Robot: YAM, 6 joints.
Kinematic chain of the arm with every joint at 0, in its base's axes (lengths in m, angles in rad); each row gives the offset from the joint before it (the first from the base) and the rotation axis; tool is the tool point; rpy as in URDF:
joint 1: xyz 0 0 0.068 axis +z
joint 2: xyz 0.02 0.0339 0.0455 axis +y
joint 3: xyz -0.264 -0.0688 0 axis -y
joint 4: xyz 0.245 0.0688 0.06 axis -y
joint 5: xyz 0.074 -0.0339 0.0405 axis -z
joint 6: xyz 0.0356 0 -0.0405 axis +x
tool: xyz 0 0 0 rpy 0 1.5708 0
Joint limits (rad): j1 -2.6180..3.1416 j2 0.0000..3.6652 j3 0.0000..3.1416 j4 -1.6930..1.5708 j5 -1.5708..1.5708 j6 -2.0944..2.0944
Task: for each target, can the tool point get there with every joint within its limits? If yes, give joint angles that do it. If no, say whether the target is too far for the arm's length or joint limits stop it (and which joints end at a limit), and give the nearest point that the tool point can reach.
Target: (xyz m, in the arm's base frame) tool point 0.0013 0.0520 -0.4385
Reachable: no: joint limits stop it (at a limit: joint 2) | nearest point 0.0024 0.0952 -0.3462 | short by 0.102 m
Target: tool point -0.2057 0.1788 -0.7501
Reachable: no: too far | nearest point -0.1966 0.1709 -0.3801 | short by 0.370 m
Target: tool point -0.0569 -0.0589 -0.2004
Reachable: yes | joints -2.0568 3.3536 0.6439 1.1186 0.6950 0.7748
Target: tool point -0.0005 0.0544 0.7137
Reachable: yes | joints -2.0437 1.2759 2.6717 -0.0798 0.7882 1.6086
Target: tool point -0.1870 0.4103 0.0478
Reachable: yes | joints 1.9289 2.4355 1.2259 0.8851 -1.0743 1.3120
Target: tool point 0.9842 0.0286 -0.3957
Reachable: no: too far | nearest point 0.5732 0.0167 -0.1787 | short by 0.465 m
